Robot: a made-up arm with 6 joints. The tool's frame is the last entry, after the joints. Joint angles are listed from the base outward. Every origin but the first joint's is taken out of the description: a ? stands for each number. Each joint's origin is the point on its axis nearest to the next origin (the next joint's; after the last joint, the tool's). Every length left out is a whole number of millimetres.
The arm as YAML. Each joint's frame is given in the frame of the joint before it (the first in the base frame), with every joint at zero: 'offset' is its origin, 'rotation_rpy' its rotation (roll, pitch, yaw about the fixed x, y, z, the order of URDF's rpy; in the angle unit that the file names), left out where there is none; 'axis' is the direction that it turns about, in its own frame. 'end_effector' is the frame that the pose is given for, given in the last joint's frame.
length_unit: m
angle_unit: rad
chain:
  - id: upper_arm
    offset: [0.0, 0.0, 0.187]
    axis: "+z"
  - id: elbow
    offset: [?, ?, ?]
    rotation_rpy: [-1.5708, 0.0, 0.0]
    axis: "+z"
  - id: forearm
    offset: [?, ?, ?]
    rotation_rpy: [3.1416, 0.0, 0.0]
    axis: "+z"
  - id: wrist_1
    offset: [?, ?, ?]
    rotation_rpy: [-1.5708, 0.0, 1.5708]
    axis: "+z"
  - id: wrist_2
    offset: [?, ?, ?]
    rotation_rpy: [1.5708, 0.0, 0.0]
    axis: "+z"
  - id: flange
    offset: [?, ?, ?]
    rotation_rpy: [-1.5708, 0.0, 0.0]
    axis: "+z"
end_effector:
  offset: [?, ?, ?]
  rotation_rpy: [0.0, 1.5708, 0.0]
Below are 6 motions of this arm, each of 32 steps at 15 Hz.
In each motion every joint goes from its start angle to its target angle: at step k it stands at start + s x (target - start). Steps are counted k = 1, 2, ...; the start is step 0. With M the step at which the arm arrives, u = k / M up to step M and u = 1 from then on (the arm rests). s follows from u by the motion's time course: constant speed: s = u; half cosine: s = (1 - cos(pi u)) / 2; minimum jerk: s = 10 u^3 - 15 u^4 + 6 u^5.
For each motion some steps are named. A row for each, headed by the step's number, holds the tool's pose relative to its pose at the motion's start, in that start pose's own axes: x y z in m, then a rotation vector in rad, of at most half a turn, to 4 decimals.
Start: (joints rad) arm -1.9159 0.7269 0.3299 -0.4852 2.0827 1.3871
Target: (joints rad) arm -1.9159 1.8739 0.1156 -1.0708 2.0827 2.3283
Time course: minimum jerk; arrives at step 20
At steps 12, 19, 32:
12: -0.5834 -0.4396 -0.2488 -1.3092 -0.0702 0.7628
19: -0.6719 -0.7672 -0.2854 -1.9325 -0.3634 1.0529
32: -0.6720 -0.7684 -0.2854 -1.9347 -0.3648 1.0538

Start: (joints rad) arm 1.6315 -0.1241 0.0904 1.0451 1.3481 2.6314
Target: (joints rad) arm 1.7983 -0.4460 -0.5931 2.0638 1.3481 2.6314
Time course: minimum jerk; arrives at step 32
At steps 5, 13, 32:
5: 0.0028 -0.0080 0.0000 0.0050 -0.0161 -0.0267
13: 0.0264 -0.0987 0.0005 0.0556 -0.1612 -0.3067
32: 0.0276 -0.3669 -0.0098 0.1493 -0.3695 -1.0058

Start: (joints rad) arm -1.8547 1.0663 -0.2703 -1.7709 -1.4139 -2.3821
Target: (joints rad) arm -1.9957 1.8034 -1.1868 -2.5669 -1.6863 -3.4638
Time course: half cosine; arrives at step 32
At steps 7, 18, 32:
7: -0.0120 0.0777 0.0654 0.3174 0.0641 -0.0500
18: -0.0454 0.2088 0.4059 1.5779 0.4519 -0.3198
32: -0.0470 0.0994 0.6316 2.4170 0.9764 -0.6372

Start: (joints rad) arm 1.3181 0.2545 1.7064 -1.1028 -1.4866 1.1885
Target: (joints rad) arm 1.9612 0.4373 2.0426 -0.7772 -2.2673 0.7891
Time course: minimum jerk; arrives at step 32
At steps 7, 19, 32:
7: 0.0120 0.0020 0.0044 0.0181 0.0002 0.0615
19: 0.0969 0.0326 0.0527 0.1243 0.0742 0.5226
32: 0.1314 0.0594 0.0857 0.1519 0.1647 0.7384

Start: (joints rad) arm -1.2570 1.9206 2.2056 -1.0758 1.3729 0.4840
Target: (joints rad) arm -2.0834 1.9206 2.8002 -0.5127 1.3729 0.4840
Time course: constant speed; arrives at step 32
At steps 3, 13, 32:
3: 0.1002 -0.0174 0.0169 -0.0037 -0.1172 0.0258
13: 0.4081 -0.0810 0.1438 -0.0516 -0.5127 0.1321
32: 0.7799 -0.1682 0.6117 -0.2860 -1.2577 0.4081

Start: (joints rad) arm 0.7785 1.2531 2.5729 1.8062 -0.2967 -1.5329
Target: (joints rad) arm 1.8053 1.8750 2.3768 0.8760 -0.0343 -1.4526
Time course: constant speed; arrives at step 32
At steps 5, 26, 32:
5: -0.0581 0.0831 -0.0710 0.2419 0.1898 0.1190
26: -0.5370 0.5215 -0.1052 1.2115 0.9498 0.6305
32: -0.7313 0.6114 -0.0194 1.4496 1.1754 0.7693

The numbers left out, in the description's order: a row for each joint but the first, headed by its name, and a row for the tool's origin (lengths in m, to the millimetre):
elbow: 0.0 0.0 0.0
forearm: 0.0 -0.519 0.0
wrist_1: 0.634 0.0 0.0
wrist_2: 0.0 -0.152 0.0
flange: 0.0 0.0 0.0
tool: 0.0 0.0 0.0

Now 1 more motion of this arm.
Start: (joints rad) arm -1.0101 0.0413 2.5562 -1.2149 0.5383 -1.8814
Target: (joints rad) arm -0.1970 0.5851 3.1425 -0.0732 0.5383 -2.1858
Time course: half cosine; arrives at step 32
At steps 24, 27, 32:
24: -0.1985 0.3649 0.0074 -0.4246 0.1137 0.3913
27: -0.2320 0.3850 -0.0027 -0.4761 0.1011 0.4187
32: -0.2550 0.3967 -0.0108 -0.5110 0.0900 0.4355

